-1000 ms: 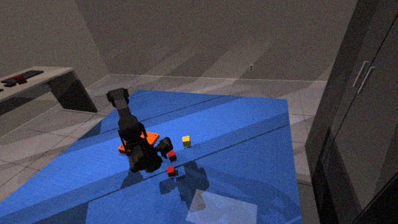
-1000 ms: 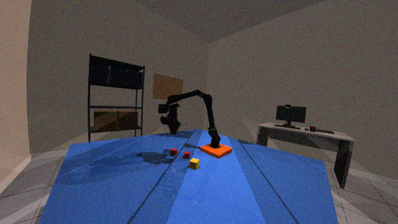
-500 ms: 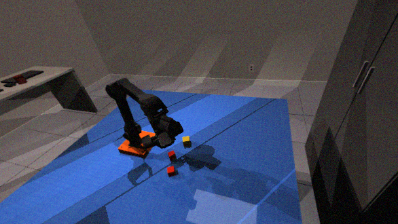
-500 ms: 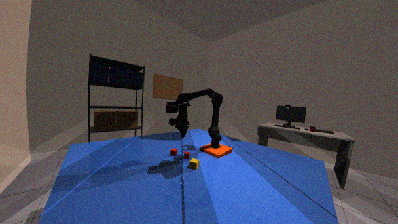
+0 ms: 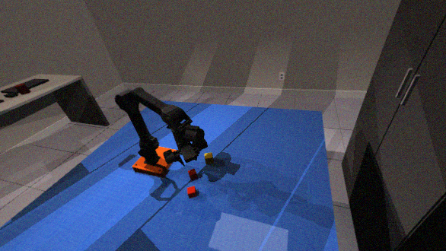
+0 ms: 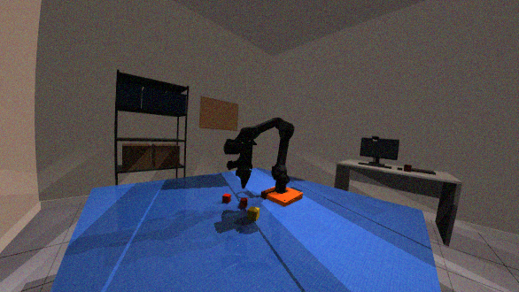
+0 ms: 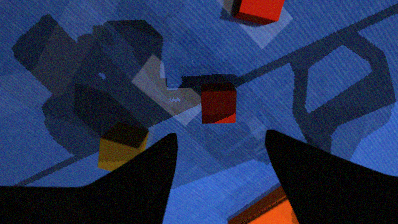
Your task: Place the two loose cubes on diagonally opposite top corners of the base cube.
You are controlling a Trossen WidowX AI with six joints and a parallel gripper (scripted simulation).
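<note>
My gripper tip is 30 mm short of the yellow cube, 110 mm to the right of it and 80 mm above it.
</note>
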